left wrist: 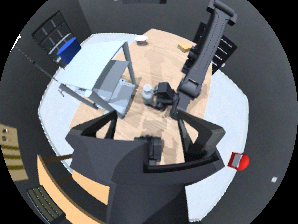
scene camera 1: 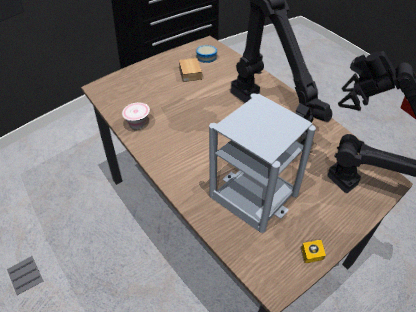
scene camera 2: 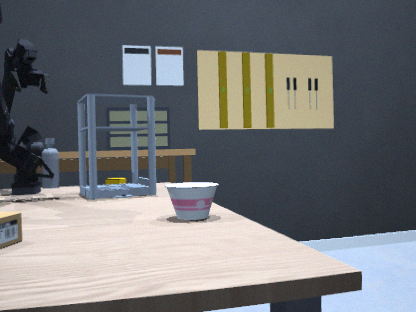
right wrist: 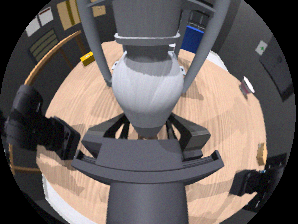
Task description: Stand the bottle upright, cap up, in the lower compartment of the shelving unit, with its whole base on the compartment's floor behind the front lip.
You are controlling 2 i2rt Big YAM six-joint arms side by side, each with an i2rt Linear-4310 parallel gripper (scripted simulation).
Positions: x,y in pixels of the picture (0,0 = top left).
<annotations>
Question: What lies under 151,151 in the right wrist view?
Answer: The right gripper.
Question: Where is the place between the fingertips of the left gripper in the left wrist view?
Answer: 147,113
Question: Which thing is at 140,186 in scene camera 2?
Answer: A shelving unit.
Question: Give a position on a shelving unit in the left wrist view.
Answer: At 85,71
</annotations>
